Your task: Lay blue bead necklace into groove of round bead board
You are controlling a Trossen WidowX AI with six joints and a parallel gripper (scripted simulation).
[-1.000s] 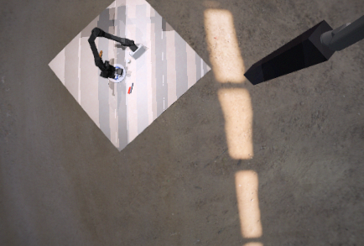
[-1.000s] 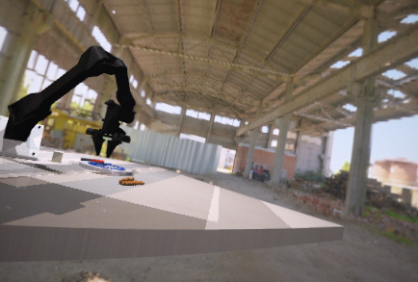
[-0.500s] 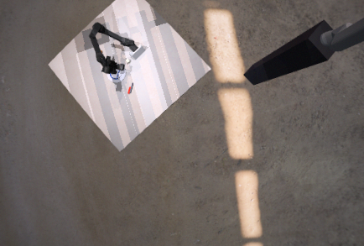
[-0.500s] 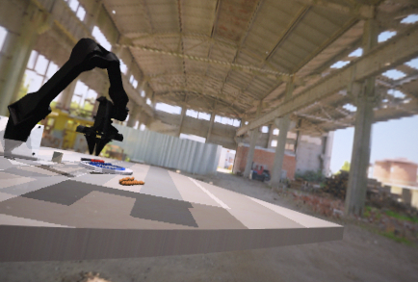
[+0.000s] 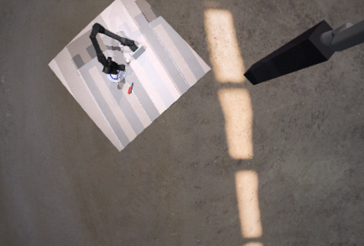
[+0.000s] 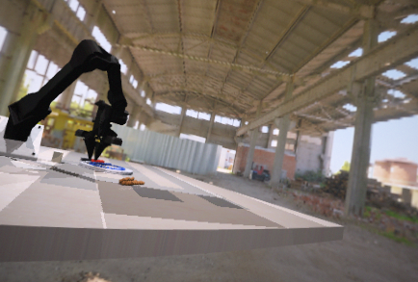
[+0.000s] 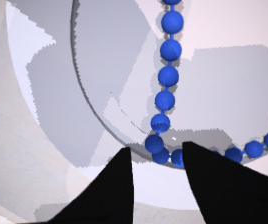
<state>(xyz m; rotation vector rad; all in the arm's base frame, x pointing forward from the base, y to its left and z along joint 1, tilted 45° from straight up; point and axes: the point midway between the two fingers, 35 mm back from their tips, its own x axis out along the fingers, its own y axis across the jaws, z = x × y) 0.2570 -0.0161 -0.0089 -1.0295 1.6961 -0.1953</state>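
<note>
Right now my gripper tip is 6 cm short of the round white bead board, 2 cm above it and 1 cm to the left of it. Also, from my gripper tip: small white block: 12 cm behind, 1 cm to the left, 1 cm below; then red pen-like object: 23 cm to the left, 7 cm ahead, 2 cm below.
</note>
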